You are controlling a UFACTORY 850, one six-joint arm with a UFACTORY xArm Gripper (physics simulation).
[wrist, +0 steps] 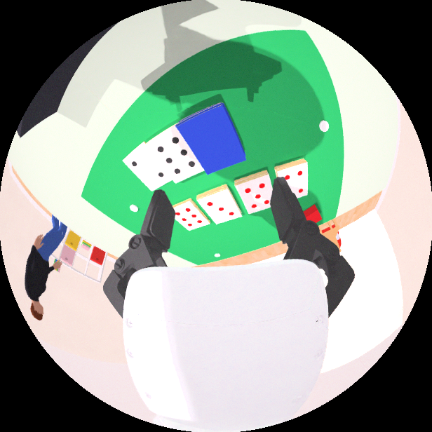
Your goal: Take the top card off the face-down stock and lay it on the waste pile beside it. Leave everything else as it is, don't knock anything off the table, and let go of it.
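My gripper (219, 194) is open and empty, its two dark fingers wide apart above the near part of the green mat. A blue face-down card pile (215, 142) lies on the mat ahead of the fingertips, apart from them. Thin layered edges show along its far side, but the number of cards is unclear. White face-up cards with black pips (162, 160) lie directly left of the blue pile; its left side meets or overlaps them. I cannot tell which blue cards are stock and which are waste. No second separate blue pile shows.
Several red-pip piles stand in a row nearer me: one (190, 216) by the left finger, two (219, 206) (252, 194) between the fingers, one (297, 180) by the right finger. A red block (313, 215) and white discs (324, 126) (134, 208) sit on the green mat (295, 47).
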